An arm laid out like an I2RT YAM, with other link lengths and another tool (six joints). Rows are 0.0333 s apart.
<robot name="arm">
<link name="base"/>
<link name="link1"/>
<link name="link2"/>
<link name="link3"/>
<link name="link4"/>
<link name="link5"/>
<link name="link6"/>
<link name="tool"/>
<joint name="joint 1" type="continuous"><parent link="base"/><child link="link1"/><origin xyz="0 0 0.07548"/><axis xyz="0 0 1"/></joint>
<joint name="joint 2" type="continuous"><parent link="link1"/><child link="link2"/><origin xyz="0.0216 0.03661 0.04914"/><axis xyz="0 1 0"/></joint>
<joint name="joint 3" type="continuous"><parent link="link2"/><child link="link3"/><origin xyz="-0.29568 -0.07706 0"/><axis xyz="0 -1 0"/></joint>
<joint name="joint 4" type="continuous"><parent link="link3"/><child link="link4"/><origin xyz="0.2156 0.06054 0.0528"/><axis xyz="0 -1 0"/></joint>
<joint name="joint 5" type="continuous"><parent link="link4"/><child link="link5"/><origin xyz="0.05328 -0.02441 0.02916"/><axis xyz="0 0 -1"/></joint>
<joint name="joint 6" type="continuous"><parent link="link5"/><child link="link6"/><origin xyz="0.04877 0 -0.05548"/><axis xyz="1 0 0"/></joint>
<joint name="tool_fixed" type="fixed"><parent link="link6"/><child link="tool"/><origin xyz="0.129 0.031 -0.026" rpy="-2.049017 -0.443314 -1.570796"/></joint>
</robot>
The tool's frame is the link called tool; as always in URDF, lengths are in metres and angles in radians. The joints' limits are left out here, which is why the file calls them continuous.
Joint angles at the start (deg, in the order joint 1, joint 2, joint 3, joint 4, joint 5, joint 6):
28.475, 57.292, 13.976, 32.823, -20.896, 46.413
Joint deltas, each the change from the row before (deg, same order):
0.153, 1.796, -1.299, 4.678, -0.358, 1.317
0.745, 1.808, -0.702, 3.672, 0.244, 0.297
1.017, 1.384, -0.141, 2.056, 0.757, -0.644
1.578, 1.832, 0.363, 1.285, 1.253, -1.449
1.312, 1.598, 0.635, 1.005, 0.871, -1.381
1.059, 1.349, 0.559, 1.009, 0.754, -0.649
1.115, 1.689, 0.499, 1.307, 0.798, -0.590
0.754, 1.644, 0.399, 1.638, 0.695, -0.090
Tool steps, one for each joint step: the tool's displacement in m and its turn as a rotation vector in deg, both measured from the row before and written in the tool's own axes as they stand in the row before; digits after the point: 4 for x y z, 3 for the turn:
-0.0011, -0.0023, 0.0018, 1.176, -1.234, 0.175
-0.0019, -0.0021, 0.0029, 0.777, -0.657, -0.591
-0.0015, -0.0013, 0.0033, 0.321, 0.081, -1.034
-0.0016, -0.0004, 0.0060, -0.338, 0.545, -1.493
-0.0023, -0.0019, 0.0051, -0.159, 0.360, -1.564
-0.0021, -0.0026, 0.0040, 0.063, 0.091, -0.903
-0.0019, -0.0022, 0.0051, -0.028, 0.068, -0.816
-0.0008, -0.0033, 0.0042, 0.319, -0.010, -0.327

